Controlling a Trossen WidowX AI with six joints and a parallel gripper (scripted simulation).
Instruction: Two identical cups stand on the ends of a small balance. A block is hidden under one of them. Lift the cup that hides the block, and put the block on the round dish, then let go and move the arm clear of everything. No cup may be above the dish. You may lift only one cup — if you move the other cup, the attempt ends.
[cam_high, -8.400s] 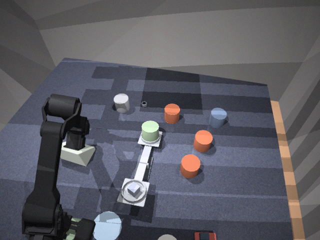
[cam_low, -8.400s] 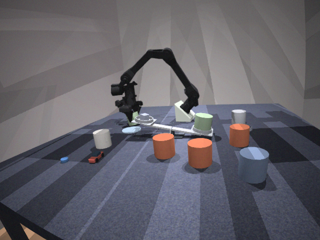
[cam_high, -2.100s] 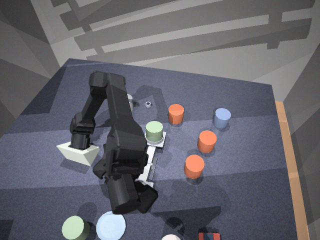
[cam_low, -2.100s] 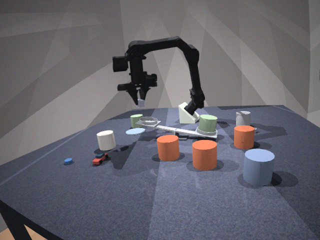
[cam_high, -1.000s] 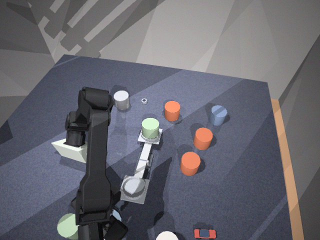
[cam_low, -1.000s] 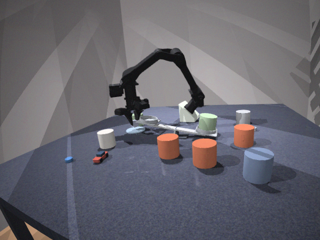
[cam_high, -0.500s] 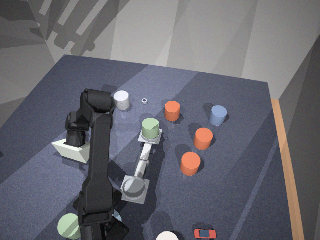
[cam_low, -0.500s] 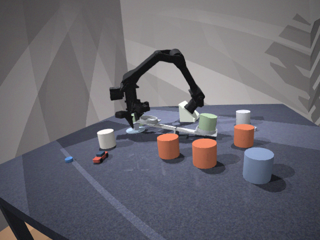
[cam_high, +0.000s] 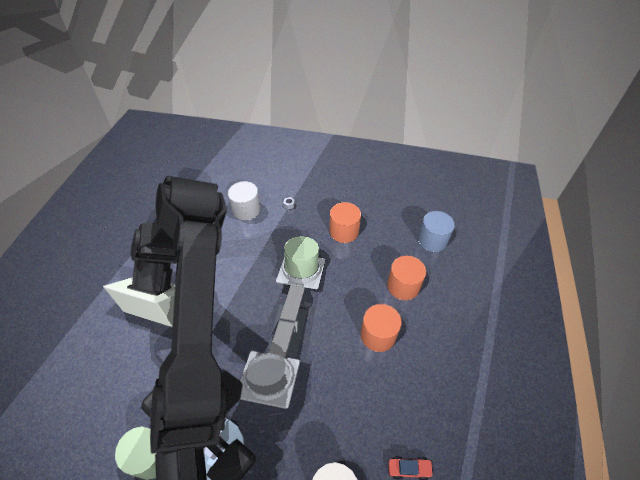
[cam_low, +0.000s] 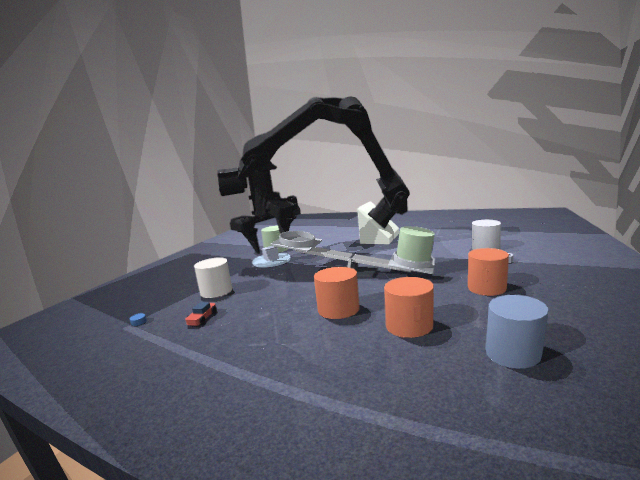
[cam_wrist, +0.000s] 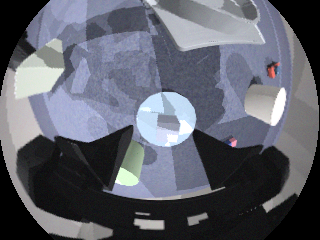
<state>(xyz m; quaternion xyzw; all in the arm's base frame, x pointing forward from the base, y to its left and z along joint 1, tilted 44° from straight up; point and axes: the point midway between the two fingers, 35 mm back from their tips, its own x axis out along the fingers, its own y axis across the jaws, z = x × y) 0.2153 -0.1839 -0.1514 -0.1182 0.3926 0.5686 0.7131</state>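
The pale block is 1 cm below my gripper tip. Also, from my gripper tip: pale blue round dish: 3 cm below; red toy car: 33 cm ahead, 3 cm to the left, 2 cm below; white cylinder: 22 cm ahead, 1 cm to the right.
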